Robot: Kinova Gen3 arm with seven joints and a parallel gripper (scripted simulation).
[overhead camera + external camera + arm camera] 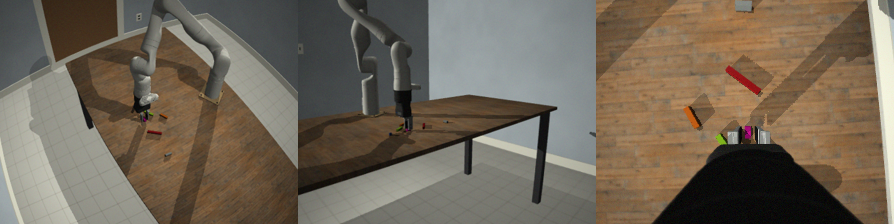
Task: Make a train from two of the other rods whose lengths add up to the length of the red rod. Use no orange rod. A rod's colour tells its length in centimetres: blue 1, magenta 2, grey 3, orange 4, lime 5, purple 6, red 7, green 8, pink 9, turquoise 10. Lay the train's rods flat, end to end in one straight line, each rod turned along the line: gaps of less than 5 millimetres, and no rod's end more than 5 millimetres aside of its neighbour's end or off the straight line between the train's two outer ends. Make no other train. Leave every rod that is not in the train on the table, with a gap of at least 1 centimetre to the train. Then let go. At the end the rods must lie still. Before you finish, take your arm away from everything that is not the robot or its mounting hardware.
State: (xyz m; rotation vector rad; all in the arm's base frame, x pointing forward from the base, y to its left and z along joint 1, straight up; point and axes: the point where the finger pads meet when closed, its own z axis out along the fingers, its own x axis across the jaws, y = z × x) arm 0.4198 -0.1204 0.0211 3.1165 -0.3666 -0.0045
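Right now the magenta rod is 20 mm below my hand. From my hand the other things lie so: lime rod (40 mm behind, 20 mm to the right, 20 mm below); then small blue rod (20 mm behind, 100 mm to the right, 20 mm below); then red rod (10 mm ahead, 90 mm to the left, 20 mm below).
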